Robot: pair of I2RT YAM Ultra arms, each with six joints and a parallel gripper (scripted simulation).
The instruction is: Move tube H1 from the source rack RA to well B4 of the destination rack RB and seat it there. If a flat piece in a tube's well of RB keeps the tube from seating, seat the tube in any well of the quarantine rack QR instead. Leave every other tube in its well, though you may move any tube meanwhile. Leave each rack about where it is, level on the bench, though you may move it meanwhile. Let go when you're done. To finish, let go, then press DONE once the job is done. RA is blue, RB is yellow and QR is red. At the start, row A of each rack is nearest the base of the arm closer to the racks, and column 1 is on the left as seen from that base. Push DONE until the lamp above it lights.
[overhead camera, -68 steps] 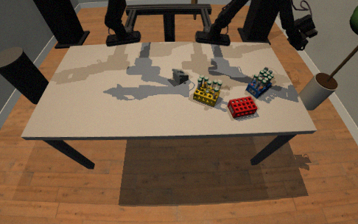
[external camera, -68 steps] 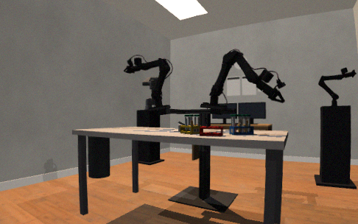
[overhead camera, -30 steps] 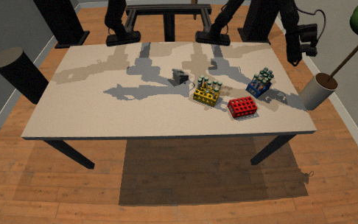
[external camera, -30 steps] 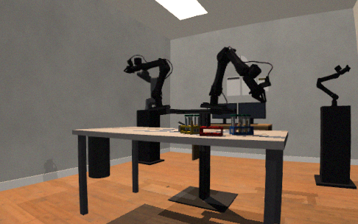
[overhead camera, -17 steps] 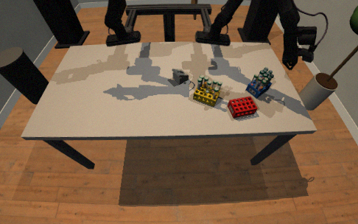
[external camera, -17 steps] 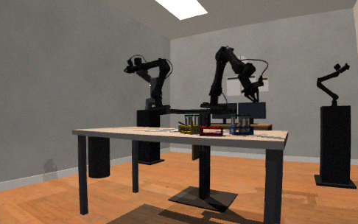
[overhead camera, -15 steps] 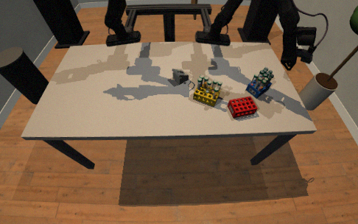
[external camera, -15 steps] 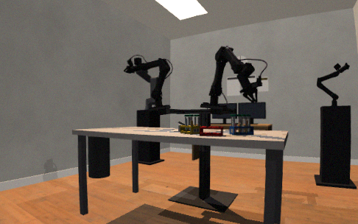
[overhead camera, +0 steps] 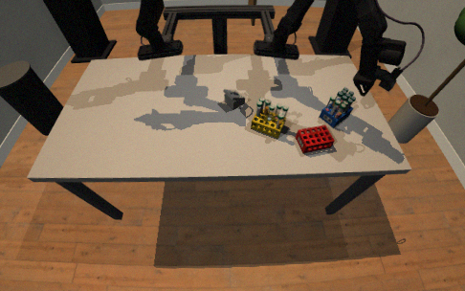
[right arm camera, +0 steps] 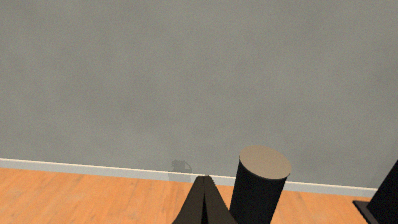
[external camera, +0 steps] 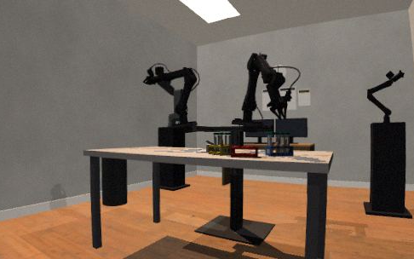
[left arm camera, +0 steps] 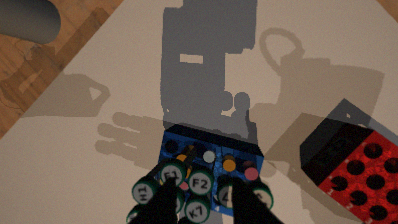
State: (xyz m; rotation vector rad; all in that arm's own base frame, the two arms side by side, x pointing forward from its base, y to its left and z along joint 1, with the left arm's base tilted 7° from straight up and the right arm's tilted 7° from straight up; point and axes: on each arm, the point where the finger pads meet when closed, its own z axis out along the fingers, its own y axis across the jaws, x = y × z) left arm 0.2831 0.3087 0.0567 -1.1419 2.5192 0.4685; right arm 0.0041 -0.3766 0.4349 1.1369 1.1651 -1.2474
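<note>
Now: the tube 130 mm below my left hand, 80 mm behind it and 10 mm to the left of it. Also, from my left hand: blue rack RA (180 mm below, 50 mm behind, 30 mm to the right); red rack QR (180 mm below, 170 mm to the right, 100 mm ahead); yellow rack RB (360 mm to the right, 180 mm below, 20 mm ahead).
</note>
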